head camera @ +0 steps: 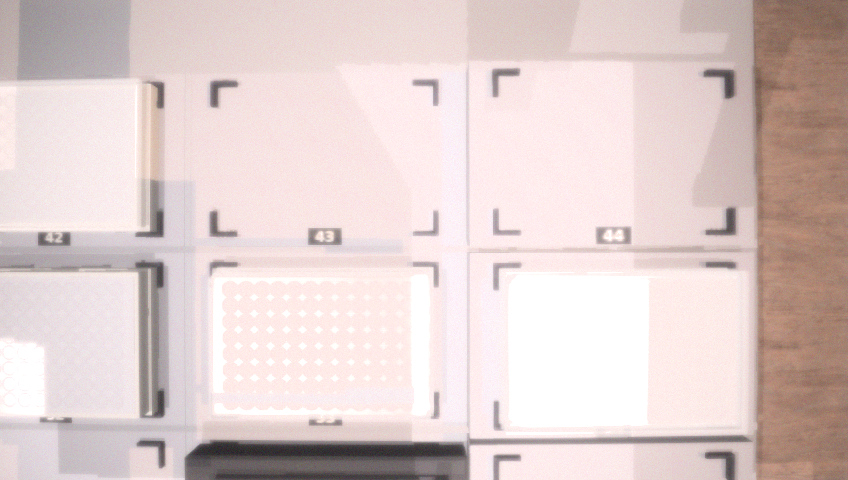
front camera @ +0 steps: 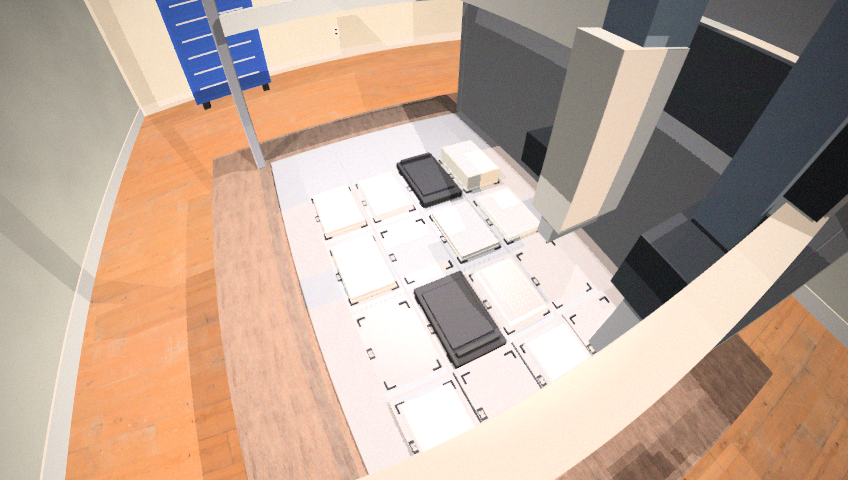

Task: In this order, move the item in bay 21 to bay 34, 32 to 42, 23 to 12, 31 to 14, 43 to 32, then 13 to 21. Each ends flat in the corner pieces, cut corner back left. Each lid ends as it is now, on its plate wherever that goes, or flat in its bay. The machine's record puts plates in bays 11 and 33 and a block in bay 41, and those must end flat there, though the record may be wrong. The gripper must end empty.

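Seen in the pictures: gripper, fingertip midpoint: [front camera: 621,335]; robot's base, link origin: [front camera: 312,200].
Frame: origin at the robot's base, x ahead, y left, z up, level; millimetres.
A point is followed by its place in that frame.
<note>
Pale plates lie flat in bays 34 [front camera: 556,350] @[x 529, y 252, z 31 mm] [head camera: 577,350] @[x 529, y 259, z 31 mm], 42 [front camera: 507,211] @[x 230, y 359, z 17 mm] [head camera: 71,154] @[x 253, y 364, z 17 mm], 32 [front camera: 464,231] @[x 239, y 250, z 14 mm] [head camera: 71,344] @[x 251, y 257, z 14 mm], 12 [front camera: 364,267] @[x 238, y 45, z 14 mm], 14 [front camera: 437,416] @[x 532, y 44, z 29 mm] and 21 [front camera: 386,196] @[x 80, y 150, z 14 mm]. Those in 42 and 32 look lidded. Plates also lie flat in bay 33 [front camera: 510,294] @[x 400, y 251, z 14 mm] [head camera: 321,344] @[x 394, y 258, z 14 mm], wells showing, and bay 11 [front camera: 339,211] @[x 79, y 45, z 14 mm]. A cream block [front camera: 470,163] @[x 85, y 353, z 42 mm] sits in bay 41. Bays 13 and 43 hold no plate. Cut corners cannot be made out. My gripper is at the right of the front view, partly hidden by the beam; its jaw opening does not show.
Dark raised stands occupy bays 23 [front camera: 461,318] @[x 406, y 150, z 24 mm] [head camera: 327,463] @[x 398, y 194, z 19 mm] and 31 [front camera: 428,178] @[x 75, y 252, z 24 mm]; neither shows a plate on it. The parked pipetting stage [front camera: 595,130] hangs at the right. A pale beam [front camera: 654,333] @[x 614, y 94, z 400 mm] crosses the front.
</note>
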